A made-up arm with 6 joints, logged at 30 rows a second.
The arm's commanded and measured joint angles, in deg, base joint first. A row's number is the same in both.
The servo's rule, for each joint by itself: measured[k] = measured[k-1] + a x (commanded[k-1-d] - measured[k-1]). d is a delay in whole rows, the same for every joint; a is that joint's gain. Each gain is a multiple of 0.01, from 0.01 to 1. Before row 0 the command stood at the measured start. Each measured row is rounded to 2 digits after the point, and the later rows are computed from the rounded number. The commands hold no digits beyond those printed.
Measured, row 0:
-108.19 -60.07 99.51 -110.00 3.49 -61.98
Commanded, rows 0 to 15:
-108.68 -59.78 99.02 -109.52 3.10 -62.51
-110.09 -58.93 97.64 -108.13 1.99 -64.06
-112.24 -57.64 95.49 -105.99 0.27 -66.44
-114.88 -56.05 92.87 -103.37 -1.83 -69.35
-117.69 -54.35 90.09 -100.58 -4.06 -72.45
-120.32 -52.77 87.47 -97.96 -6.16 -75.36
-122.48 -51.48 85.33 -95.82 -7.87 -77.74
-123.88 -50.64 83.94 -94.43 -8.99 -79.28
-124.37 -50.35 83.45 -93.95 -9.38 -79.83
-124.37 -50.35 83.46 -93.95 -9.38 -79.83
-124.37 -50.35 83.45 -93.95 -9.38 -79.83
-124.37 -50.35 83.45 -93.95 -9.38 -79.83
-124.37 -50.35 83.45 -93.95 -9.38 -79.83
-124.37 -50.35 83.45 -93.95 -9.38 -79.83
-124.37 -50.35 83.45 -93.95 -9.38 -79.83
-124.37 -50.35 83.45 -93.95 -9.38 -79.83
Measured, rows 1 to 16:
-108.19 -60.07 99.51 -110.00 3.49 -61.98
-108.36 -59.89 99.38 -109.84 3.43 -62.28
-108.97 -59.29 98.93 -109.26 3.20 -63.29
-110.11 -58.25 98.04 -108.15 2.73 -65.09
-111.78 -56.86 96.70 -106.52 2.00 -67.52
-113.85 -55.28 94.98 -104.50 1.03 -70.33
-116.11 -53.70 93.03 -102.28 -0.12 -73.20
-118.34 -52.30 91.03 -100.08 -1.36 -75.79
-120.28 -51.25 89.19 -98.16 -2.58 -77.78
-121.71 -50.68 87.70 -96.73 -3.67 -78.95
-122.64 -50.47 86.60 -95.78 -4.58 -79.45
-123.25 -50.39 85.78 -95.16 -5.35 -79.67
-123.64 -50.36 85.17 -94.75 -5.99 -79.76
-123.90 -50.35 84.72 -94.48 -6.53 -79.80
-124.06 -50.35 84.39 -94.30 -6.99 -79.82
-124.17 -50.35 84.15 -94.18 -7.37 -79.83
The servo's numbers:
d 1
a 0.35 0.63 0.26 0.34 0.16 0.57

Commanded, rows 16 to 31:
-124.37 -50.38 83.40 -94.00 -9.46 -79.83
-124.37 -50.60 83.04 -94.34 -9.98 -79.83
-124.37 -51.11 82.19 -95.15 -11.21 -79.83
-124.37 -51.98 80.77 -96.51 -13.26 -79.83
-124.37 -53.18 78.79 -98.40 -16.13 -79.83
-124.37 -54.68 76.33 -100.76 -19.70 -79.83
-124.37 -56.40 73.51 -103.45 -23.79 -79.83
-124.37 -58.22 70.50 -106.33 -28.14 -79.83
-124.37 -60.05 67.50 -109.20 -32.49 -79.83
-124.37 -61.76 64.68 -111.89 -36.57 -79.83
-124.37 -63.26 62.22 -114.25 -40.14 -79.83
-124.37 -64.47 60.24 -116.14 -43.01 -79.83
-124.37 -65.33 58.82 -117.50 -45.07 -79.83
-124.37 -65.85 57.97 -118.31 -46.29 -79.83
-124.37 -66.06 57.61 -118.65 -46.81 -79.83
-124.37 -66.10 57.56 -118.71 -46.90 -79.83
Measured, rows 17 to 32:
-124.24 -50.35 83.97 -94.10 -7.69 -79.83
-124.29 -50.37 83.82 -94.07 -7.97 -79.83
-124.32 -50.51 83.62 -94.16 -8.29 -79.83
-124.34 -50.89 83.25 -94.50 -8.76 -79.83
-124.35 -51.58 82.61 -95.18 -9.48 -79.83
-124.36 -52.59 81.62 -96.27 -10.54 -79.83
-124.36 -53.91 80.24 -97.80 -12.01 -79.83
-124.36 -55.48 78.49 -99.72 -13.89 -79.83
-124.36 -57.21 76.41 -101.97 -16.17 -79.83
-124.36 -59.00 74.09 -104.43 -18.78 -79.83
-124.36 -60.74 71.64 -106.97 -21.63 -79.83
-124.36 -62.33 69.19 -109.45 -24.59 -79.83
-124.36 -63.68 66.86 -111.72 -27.54 -79.83
-124.36 -64.72 64.77 -113.69 -30.34 -79.83
-124.36 -65.43 63.00 -115.26 -32.89 -79.83
-124.36 -65.83 61.60 -116.41 -35.12 -79.83

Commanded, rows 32 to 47:
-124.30 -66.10 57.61 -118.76 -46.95 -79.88
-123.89 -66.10 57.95 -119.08 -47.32 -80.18
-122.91 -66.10 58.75 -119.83 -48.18 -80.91
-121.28 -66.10 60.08 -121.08 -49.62 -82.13
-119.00 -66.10 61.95 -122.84 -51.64 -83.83
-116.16 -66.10 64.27 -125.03 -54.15 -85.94
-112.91 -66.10 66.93 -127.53 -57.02 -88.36
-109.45 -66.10 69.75 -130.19 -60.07 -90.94
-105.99 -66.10 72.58 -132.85 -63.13 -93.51
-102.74 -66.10 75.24 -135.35 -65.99 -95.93
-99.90 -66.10 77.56 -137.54 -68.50 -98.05
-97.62 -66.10 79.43 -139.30 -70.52 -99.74
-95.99 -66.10 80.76 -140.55 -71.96 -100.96
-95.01 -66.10 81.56 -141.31 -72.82 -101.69
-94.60 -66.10 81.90 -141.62 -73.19 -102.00
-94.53 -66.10 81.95 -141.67 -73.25 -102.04
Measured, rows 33 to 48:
-124.36 -66.00 60.55 -117.19 -37.00 -79.83
-124.34 -66.06 59.79 -117.72 -38.59 -79.86
-124.18 -66.09 59.31 -118.18 -39.99 -80.04
-123.74 -66.10 59.16 -118.74 -41.30 -80.54
-122.88 -66.10 59.40 -119.54 -42.63 -81.45
-121.52 -66.10 60.06 -120.66 -44.07 -82.81
-119.64 -66.10 61.15 -122.15 -45.68 -84.59
-117.28 -66.10 62.65 -123.98 -47.49 -86.74
-114.54 -66.10 64.50 -126.09 -49.50 -89.13
-111.55 -66.10 66.60 -128.39 -51.68 -91.63
-108.47 -66.10 68.85 -130.76 -53.97 -94.08
-105.47 -66.10 71.11 -133.07 -56.29 -96.34
-102.72 -66.10 73.27 -135.19 -58.57 -98.28
-100.36 -66.10 75.22 -137.01 -60.71 -99.81
-98.49 -66.10 76.87 -138.47 -62.65 -100.88
-97.13 -66.10 78.18 -139.54 -64.34 -101.52

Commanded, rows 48 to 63:
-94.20 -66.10 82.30 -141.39 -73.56 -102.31
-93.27 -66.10 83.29 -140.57 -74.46 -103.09
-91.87 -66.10 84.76 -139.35 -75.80 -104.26
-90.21 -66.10 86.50 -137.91 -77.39 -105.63
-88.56 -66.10 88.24 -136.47 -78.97 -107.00
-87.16 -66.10 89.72 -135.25 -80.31 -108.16
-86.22 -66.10 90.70 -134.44 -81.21 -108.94
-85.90 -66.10 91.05 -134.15 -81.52 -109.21
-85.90 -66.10 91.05 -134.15 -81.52 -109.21
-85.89 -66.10 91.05 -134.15 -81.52 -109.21
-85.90 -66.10 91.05 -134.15 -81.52 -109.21
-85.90 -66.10 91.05 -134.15 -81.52 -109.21
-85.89 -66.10 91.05 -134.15 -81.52 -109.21
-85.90 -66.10 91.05 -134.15 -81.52 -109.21
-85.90 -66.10 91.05 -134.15 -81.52 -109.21
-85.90 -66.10 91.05 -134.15 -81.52 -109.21
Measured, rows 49 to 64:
-96.22 -66.10 79.16 -140.26 -65.77 -101.82
-95.51 -66.10 79.98 -140.64 -67.02 -102.10
-94.73 -66.10 80.84 -140.62 -68.21 -102.66
-93.73 -66.10 81.86 -140.19 -69.42 -103.57
-92.50 -66.10 83.07 -139.41 -70.70 -104.74
-91.12 -66.10 84.41 -138.41 -72.02 -106.03
-89.73 -66.10 85.79 -137.34 -73.35 -107.24
-88.50 -66.10 87.07 -136.35 -74.61 -108.21
-87.59 -66.10 88.10 -135.60 -75.72 -108.78
-87.00 -66.10 88.87 -135.11 -76.65 -109.03
-86.61 -66.10 89.44 -134.78 -77.43 -109.13
-86.36 -66.10 89.86 -134.57 -78.08 -109.18
-86.20 -66.10 90.17 -134.43 -78.63 -109.20
-86.09 -66.10 90.40 -134.33 -79.09 -109.21
-86.02 -66.10 90.57 -134.27 -79.48 -109.21
-85.98 -66.10 90.69 -134.23 -79.81 -109.21

